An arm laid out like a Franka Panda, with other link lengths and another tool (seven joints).
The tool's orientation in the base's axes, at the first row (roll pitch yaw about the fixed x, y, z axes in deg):
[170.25, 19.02, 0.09]
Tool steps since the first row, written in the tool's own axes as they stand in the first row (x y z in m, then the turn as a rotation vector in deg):
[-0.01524, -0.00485, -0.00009, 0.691, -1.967, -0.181]
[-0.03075, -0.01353, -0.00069, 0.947, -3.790, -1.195]
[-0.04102, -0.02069, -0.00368, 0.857, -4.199, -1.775]
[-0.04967, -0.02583, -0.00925, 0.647, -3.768, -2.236]
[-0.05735, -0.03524, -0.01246, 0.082, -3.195, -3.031]
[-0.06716, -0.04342, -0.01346, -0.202, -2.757, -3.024]
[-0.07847, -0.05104, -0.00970, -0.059, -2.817, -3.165]
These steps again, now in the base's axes. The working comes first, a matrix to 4 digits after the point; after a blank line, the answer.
The tool's axes in the first row as the columns of a matrix, in the base's axes (used below as rounded here):
[0.9454, 0.0567, -0.3209]
[0.0015, -0.9855, -0.1699]
[-0.3259, 0.1601, -0.9317]

[-0.01465, 0.00477, 0.00427, 0.600, 1.970, -0.371]
[-0.02962, 0.01340, 0.00850, 1.064, 3.939, 0.198]
[-0.03877, 0.02095, 0.01348, 1.142, 4.441, 0.702]
[-0.04545, 0.02695, 0.02067, 1.116, 4.094, 1.269]
[-0.05222, 0.03676, 0.02466, 0.869, 3.664, 2.286]
[-0.06164, 0.04498, 0.02748, 0.623, 3.230, 2.442]
[-0.07397, 0.05183, 0.02644, 0.800, 3.314, 2.517]

